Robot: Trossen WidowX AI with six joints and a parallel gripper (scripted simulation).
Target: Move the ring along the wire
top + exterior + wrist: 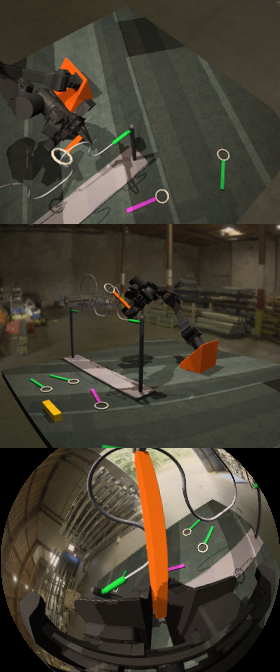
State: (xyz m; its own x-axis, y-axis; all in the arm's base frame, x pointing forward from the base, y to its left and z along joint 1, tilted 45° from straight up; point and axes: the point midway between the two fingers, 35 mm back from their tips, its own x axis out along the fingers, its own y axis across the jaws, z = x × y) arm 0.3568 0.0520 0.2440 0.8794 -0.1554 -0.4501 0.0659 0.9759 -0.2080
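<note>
Right now the orange-handled ring is 1 cm ahead of my gripper tip, 5 cm to the right of it and 8 cm above it. Also, from my gripper tip: green-handled ring 28 cm ahead, 40 cm to the left, 30 cm below; yellow block 38 cm ahead, 7 cm to the left, 29 cm below; magenta-handled ring 20 cm ahead, 8 cm to the left, 30 cm below.
</note>
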